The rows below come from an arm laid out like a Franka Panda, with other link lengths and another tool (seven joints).
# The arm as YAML. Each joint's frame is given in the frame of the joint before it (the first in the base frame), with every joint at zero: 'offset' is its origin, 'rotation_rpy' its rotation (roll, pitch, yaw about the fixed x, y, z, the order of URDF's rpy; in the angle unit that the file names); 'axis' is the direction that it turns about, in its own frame. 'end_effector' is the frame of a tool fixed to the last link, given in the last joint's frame.
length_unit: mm
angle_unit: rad
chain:
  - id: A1
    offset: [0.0, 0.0, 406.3]
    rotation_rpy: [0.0, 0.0, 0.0]
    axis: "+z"
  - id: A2
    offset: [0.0, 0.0, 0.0]
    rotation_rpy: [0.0, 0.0, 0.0]
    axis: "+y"
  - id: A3
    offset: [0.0, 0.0, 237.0]
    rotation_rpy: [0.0, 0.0, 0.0]
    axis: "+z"
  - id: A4
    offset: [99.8, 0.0, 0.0]
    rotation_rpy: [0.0, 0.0, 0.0]
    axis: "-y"
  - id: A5
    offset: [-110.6, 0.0, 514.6]
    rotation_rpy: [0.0, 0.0, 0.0]
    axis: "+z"
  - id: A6
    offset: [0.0, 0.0, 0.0]
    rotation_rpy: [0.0, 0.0, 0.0]
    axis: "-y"
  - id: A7
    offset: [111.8, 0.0, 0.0]
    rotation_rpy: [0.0, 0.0, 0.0]
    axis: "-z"
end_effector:
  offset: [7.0, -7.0, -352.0]
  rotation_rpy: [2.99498, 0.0, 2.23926]
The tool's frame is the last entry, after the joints.
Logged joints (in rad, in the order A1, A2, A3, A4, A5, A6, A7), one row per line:
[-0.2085, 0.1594, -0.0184, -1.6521, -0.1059, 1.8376, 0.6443]
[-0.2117, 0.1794, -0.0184, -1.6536, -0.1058, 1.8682, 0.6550]
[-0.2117, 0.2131, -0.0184, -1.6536, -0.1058, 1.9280, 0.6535]
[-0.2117, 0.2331, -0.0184, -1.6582, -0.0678, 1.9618, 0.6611]
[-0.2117, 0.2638, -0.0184, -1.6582, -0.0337, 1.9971, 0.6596]
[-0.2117, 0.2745, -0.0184, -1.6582, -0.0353, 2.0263, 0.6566]
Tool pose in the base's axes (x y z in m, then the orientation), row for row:
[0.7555, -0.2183, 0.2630, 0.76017, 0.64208, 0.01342, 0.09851]
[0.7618, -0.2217, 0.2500, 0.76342, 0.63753, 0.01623, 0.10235]
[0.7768, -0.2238, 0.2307, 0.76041, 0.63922, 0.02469, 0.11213]
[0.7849, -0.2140, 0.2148, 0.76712, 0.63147, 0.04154, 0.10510]
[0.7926, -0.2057, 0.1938, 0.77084, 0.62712, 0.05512, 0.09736]
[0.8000, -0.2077, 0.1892, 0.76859, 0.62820, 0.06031, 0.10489]
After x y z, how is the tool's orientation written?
As a quaternion, x y z w.
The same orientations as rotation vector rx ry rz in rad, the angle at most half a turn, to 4 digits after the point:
[2.2491, 1.8997, 0.0397]
[2.2537, 1.8820, 0.0479]
[2.2321, 1.8763, 0.0725]
[2.2610, 1.8611, 0.1224]
[2.2822, 1.8567, 0.1632]
[2.2656, 1.8517, 0.1778]

